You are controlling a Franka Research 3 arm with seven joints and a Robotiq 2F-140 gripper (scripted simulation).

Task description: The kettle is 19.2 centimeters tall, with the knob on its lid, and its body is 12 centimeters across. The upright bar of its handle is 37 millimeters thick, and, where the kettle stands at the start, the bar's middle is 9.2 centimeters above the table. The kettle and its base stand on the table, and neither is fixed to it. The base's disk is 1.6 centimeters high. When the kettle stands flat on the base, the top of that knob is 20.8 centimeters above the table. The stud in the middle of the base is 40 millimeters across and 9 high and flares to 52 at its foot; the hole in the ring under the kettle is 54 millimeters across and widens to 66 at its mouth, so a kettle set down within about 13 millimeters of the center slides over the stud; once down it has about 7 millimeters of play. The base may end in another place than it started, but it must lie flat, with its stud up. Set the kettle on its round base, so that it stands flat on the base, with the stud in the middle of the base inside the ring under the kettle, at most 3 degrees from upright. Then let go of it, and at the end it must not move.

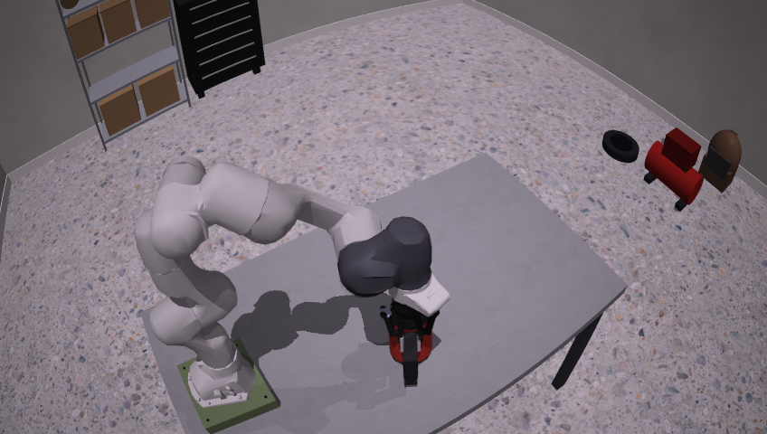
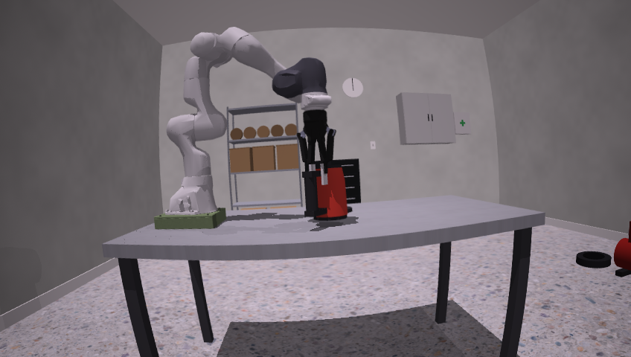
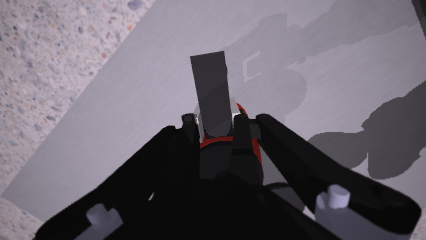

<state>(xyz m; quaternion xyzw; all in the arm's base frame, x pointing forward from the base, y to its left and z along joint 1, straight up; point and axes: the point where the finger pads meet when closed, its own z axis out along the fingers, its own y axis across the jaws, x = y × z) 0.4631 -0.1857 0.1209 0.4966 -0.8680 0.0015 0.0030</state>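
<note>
Now: hand 5 cm above the red kettle, 3 cm to the right of it and 2 cm short of it. The rest, counted from my hand: black round base: 36 cm to the left, 16 cm below, 7 cm ahead.
</note>
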